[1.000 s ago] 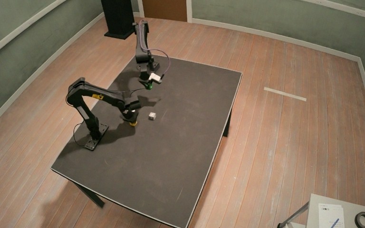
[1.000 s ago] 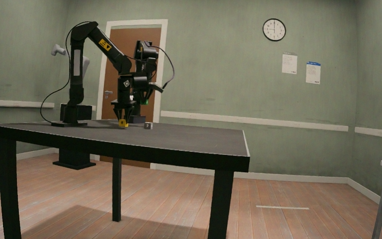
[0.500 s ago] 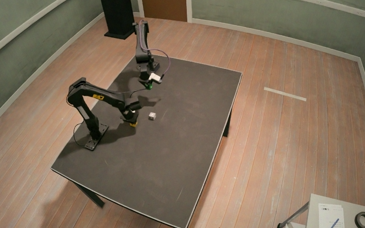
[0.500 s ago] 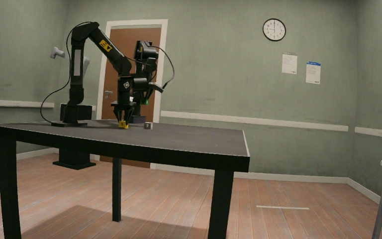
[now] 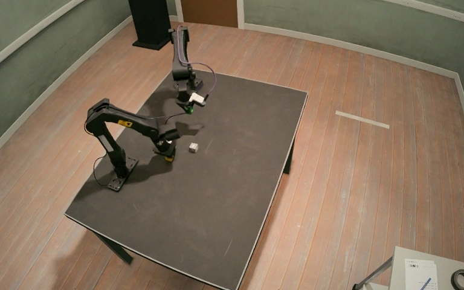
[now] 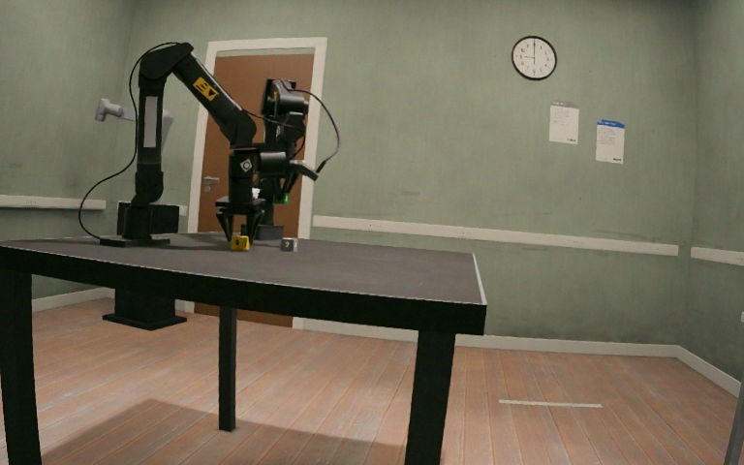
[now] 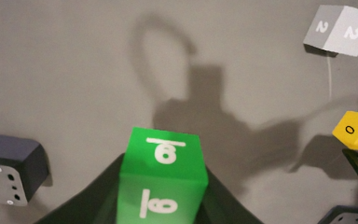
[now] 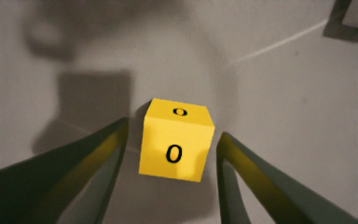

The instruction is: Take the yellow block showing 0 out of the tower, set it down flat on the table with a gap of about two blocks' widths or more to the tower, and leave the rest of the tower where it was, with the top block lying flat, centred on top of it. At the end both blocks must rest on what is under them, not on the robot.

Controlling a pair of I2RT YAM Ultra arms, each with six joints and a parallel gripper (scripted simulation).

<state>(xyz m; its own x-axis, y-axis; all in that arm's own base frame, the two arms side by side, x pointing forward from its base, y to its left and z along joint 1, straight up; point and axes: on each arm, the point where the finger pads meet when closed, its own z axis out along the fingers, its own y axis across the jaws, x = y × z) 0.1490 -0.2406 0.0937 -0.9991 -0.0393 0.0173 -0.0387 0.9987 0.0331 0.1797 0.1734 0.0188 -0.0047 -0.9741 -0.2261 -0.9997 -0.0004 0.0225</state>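
My right gripper is now 10 mm above the yellow block. Also, from my right hand: green block 220 mm to the left, 100 mm above.
Right now my left hand is 220 mm to the left of the yellow block and 110 mm above it. From my left hand the other things lie so: green block right at my left hand.
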